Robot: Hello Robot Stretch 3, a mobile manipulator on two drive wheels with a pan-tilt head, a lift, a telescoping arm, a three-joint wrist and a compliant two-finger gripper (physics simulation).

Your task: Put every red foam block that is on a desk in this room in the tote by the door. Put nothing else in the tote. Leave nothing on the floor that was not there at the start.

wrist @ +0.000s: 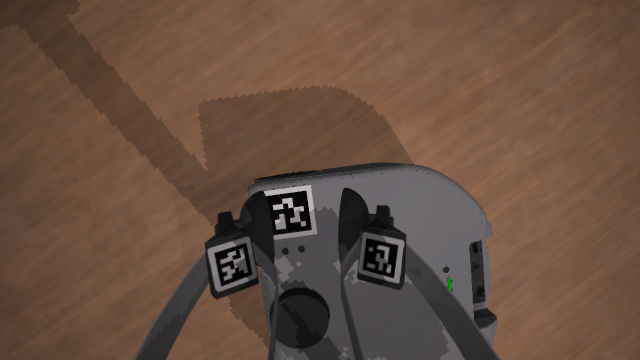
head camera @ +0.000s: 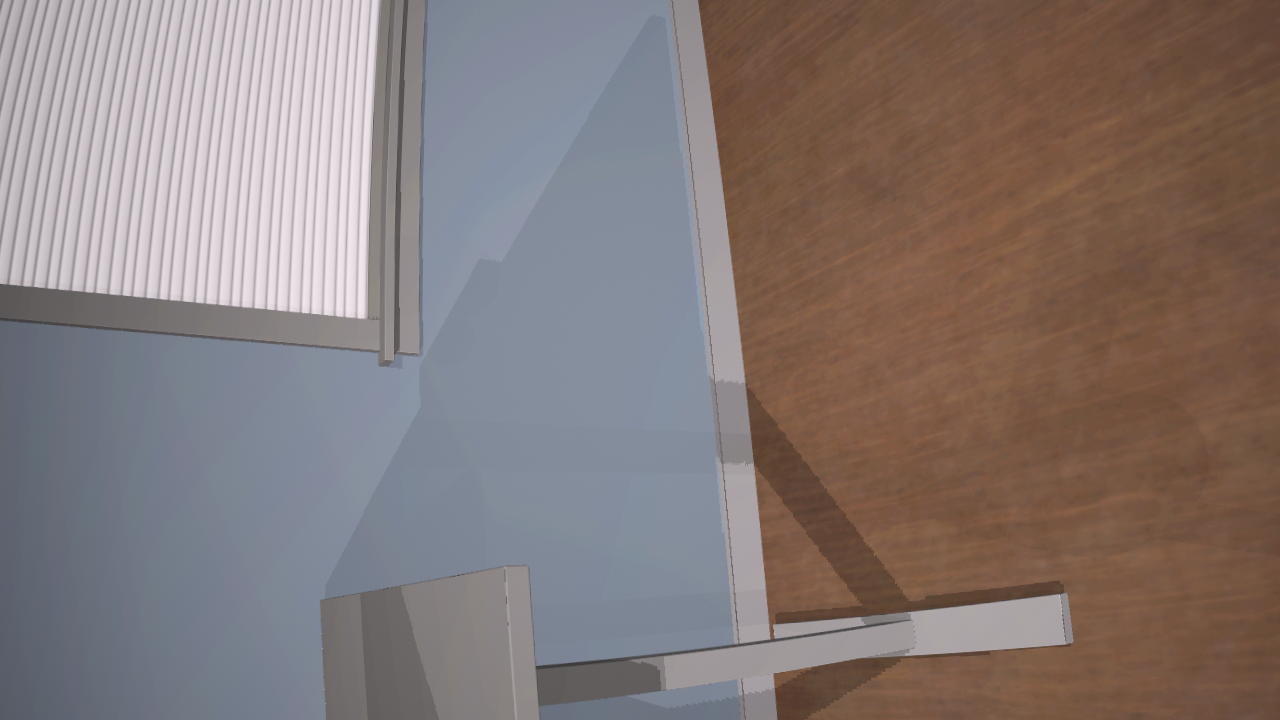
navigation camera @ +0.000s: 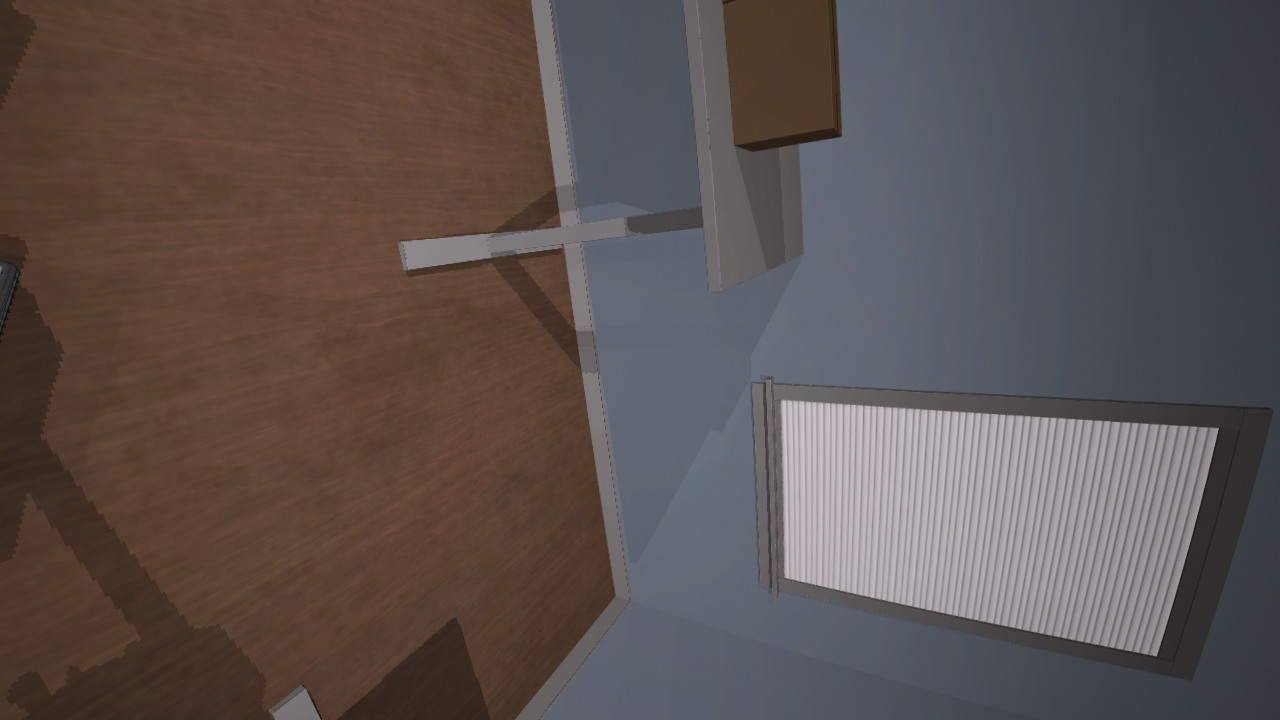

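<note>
My gripper is open in the wrist view, its two dark fingertips apart above the robot's own grey base, with no object between them. A white desk stands against the blue wall; its end shows at the bottom of the head camera view and at the upper middle of the navigation camera view. No red foam block shows on the visible part of its top. The tote and the door do not show in these views.
A brown box-like unit stands on the desk. A desk leg reaches out over the wood floor. A window is in the wall. Another white leg end shows at the navigation view's bottom edge, near a room corner.
</note>
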